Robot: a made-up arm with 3 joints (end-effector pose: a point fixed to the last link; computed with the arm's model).
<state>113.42 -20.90 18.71</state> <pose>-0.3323 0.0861 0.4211 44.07 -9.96 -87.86</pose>
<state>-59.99 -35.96 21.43</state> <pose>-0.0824 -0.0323 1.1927 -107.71 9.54 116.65</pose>
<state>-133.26 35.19 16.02</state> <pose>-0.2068 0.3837 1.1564 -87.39 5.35 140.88</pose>
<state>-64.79 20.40 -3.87</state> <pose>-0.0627 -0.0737 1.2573 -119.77 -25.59 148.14</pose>
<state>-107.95 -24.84 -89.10</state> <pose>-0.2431 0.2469 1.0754 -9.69 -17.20 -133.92</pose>
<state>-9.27 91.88 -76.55</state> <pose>-0.1034 -0.4513 0.8460 136.36 0.83 175.03</pose>
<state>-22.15 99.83 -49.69</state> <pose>-0.0507 -0.4234 0.9157 129.42 -9.88 -159.90</pose>
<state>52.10 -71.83 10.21</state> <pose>-0.1519 -0.2190 0.6446 -94.29 -58.03 88.10</pose>
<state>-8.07 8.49 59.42</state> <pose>-0.0877 -0.3879 0.8929 8.24 -64.80 -32.25</pose>
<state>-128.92 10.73 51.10</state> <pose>-0.2115 0.3437 1.1606 -107.61 14.79 112.70</pose>
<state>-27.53 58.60 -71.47</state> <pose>-0.0808 -0.3692 1.0737 -175.29 5.51 -176.92</pose>
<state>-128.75 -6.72 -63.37</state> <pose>-0.2809 0.3673 1.0312 -17.08 -2.53 -141.41</pose>
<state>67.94 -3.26 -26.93</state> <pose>-0.2342 -0.2405 0.4976 115.79 -50.57 -147.99</pose>
